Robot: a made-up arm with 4 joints.
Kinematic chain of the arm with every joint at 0, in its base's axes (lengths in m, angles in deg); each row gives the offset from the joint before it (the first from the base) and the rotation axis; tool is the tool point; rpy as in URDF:
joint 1: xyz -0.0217 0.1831 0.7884 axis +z
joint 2: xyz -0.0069 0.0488 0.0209 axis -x
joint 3: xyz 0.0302 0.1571 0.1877 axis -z
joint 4: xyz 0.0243 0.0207 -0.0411 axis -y
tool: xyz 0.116 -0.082 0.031 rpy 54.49 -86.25 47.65
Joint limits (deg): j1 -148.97..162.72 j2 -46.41..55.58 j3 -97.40..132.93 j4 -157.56..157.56
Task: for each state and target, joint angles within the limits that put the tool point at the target. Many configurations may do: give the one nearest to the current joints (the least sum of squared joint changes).
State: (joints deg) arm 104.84 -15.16 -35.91 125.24
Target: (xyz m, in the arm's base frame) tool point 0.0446 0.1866 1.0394
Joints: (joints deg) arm 91.43 -45.44 -21.06 111.23
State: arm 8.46 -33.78 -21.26 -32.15
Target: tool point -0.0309 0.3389 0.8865
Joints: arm 46.68 -23.66 3.66 -73.01
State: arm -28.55 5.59 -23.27 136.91
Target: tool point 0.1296 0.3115 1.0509
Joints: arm -34.70 9.37 -36.12 91.67
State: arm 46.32 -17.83 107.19 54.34
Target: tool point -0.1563 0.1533 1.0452
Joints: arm 65.79 -5.80 117.12 28.02
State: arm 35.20 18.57 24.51 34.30
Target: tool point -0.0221 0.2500 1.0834
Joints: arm 35.36 -15.10 30.39 60.99
